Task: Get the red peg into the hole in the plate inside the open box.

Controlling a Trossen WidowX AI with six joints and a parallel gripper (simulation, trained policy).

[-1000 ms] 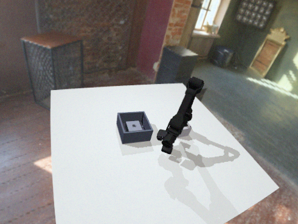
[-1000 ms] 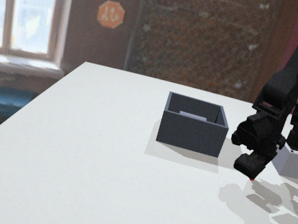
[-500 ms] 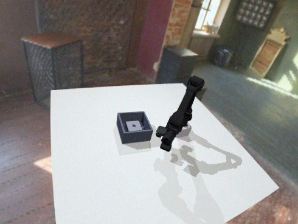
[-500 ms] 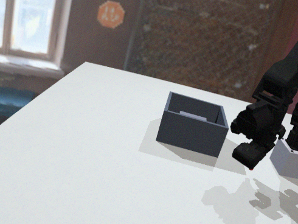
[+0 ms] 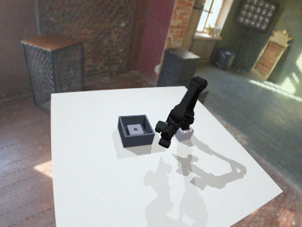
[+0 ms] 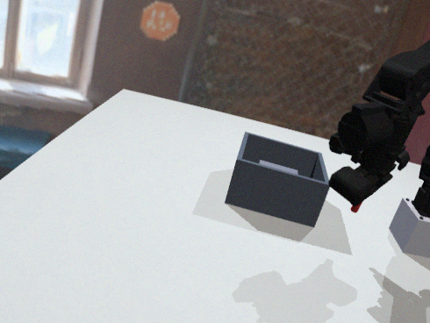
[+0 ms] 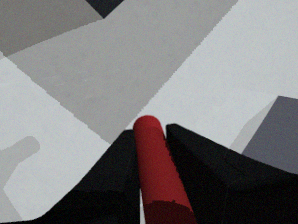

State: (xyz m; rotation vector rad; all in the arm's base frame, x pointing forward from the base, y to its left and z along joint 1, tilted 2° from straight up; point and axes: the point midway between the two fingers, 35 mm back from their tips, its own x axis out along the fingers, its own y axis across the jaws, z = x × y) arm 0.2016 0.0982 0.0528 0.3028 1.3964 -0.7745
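Now: the grey plate 15 cm to the right of my gripper tip, 13 cm ahead of it and 5 cm below it. Round my gripper tip: dark grey box: 15 cm to the right, 13 cm ahead, 7 cm below; then red peg: 2 cm above, 1 cm to the left.
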